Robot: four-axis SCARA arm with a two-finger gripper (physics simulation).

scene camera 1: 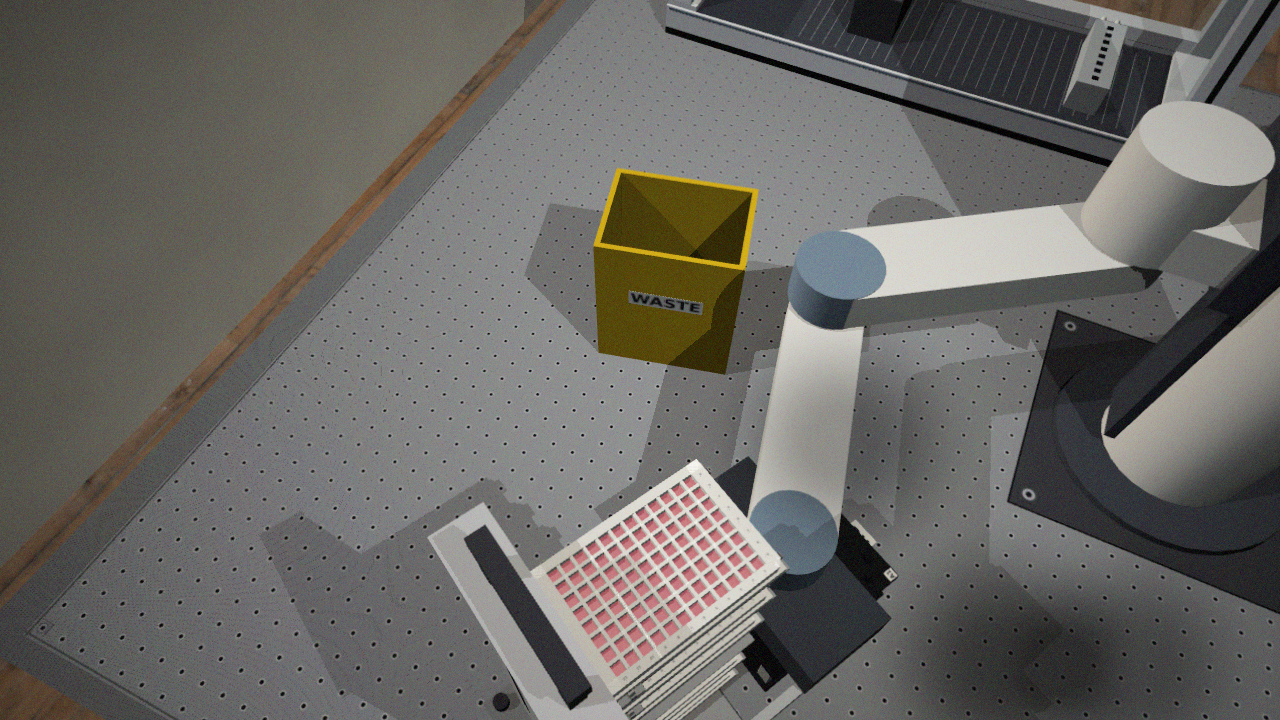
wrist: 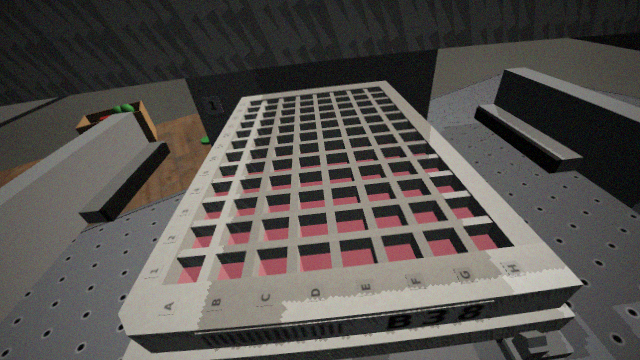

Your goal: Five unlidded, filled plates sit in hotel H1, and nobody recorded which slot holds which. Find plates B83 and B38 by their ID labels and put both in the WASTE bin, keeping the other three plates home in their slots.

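Where they show: gripper, fingertip midpoint: (wrist: 318, 111); arm's base, origin of the base link: (scene camera 1: 1161, 453).
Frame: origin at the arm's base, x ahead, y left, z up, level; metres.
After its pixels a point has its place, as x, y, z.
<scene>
Plate B38 (wrist: 240, 295) @(0.378, 0.479, 0.135), white with pink-filled wells, lies flat on a slot shelf in the wrist view; its ID label faces the camera, and a "1" is marked on the dark wall behind. My gripper (wrist: 318, 111) @(0.432, 0.541, 0.137) is open and empty, one finger out to each side of this plate with gaps between. In the scene view hotel H1 (scene camera 1: 465, 537) @(0.500, 0.574, 0.481) holds a stack of plates, with the top plate (scene camera 1: 662, 573) @(0.416, 0.522, 0.401) showing pink wells and the lower ones only edges; no IDs are readable there. The fingers are hidden there. The yellow WASTE bin (scene camera 1: 662, 304) @(0.576, 0.156, 0.133) stands upright behind. No B83 label shows.
A black plate station (scene camera 1: 868, 555) @(0.277, 0.311, 0.082) lies partly under the gripper body, beside the hotel. The robot's base plate (scene camera 1: 1038, 447) @(0.131, 0.064, 0.012) is at right. A long dark tray (scene camera 1: 984, 71) @(0.347, -0.516, 0.062) with a white block (scene camera 1: 1096, 67) @(0.207, -0.528, 0.106) is at the back. A box (wrist: 147, 120) stands on the wooden floor.
</scene>
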